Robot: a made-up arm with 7 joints.
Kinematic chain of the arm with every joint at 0, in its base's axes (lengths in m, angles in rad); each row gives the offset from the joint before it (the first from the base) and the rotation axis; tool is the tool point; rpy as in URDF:
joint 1: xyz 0 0 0.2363 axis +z
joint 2: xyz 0 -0.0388 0.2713 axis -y
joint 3: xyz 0 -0.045 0.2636 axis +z
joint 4: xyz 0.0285 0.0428 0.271 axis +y
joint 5: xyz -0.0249 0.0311 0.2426 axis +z
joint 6: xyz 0 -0.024 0.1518 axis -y
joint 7: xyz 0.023 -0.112 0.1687 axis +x
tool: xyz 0 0 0 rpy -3.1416 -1.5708 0
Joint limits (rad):
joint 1: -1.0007..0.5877
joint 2: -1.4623..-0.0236
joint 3: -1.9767..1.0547
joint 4: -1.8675..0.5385
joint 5: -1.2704..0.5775
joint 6: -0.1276..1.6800
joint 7: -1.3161..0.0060
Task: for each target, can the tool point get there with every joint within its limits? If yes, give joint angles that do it. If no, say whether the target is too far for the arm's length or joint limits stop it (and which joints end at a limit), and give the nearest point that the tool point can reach.
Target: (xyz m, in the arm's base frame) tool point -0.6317 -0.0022 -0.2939
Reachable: no: joint limits stop it (at a limit: joint 1, joint 2, joint 3, joint 4, joint 5) | nearest point 0.0683 0.3183 0.2317 | short by 0.932 m
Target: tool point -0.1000 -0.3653 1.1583
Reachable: yes | joints -0.5744 -0.8340 0.4438 -1.3000 0.1083 1.1017 -0.4032
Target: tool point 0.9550 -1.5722 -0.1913
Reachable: no: too far | nearest point 0.5386 -0.8867 0.2595 | short by 0.920 m
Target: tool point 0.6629 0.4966 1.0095
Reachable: yes | joints 0.3788 -1.2079 -0.7077 -0.3281 -0.9338 1.1270 -0.9755
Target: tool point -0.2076 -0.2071 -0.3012
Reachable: no: joint limits stop it (at a limit: joint 1, joint 2, joint 3, joint 4, joint 5, joint 6) | nearest point 0.2271 -0.1544 0.2374 | short by 0.694 m
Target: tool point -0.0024 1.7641 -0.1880
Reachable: no: too far | nearest point 0.3377 0.7108 0.3292 | short by 1.222 m
